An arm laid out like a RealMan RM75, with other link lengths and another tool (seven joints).
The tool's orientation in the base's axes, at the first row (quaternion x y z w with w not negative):
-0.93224 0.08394 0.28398 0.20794
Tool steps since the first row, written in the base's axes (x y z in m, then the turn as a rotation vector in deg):
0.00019 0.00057 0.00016 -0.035 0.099 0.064
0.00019 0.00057 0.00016 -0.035 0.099 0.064
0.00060 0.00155 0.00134 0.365 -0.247 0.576
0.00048 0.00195 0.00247 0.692 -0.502 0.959
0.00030 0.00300 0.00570 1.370 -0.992 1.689
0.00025 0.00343 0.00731 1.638 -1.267 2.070
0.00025 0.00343 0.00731 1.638 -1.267 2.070
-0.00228 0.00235 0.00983 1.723 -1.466 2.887
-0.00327 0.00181 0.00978 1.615 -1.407 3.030
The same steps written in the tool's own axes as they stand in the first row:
0.00004 -0.00062 0.00003 -0.069 -0.101 0.012
0.00004 -0.00062 0.00003 -0.069 -0.101 0.012
-0.00032 -0.00201 -0.00063 -0.015 -0.074 -0.721
-0.00107 -0.00273 -0.00125 0.049 -0.065 -1.282
-0.00308 -0.00472 -0.00313 0.215 -0.058 -2.380
-0.00405 -0.00564 -0.00413 0.231 -0.014 -2.919
-0.00405 -0.00564 -0.00413 0.231 -0.014 -2.919
-0.00752 -0.00483 -0.00524 -0.152 -0.136 -3.662
-0.00829 -0.00406 -0.00495 -0.324 -0.208 -3.691

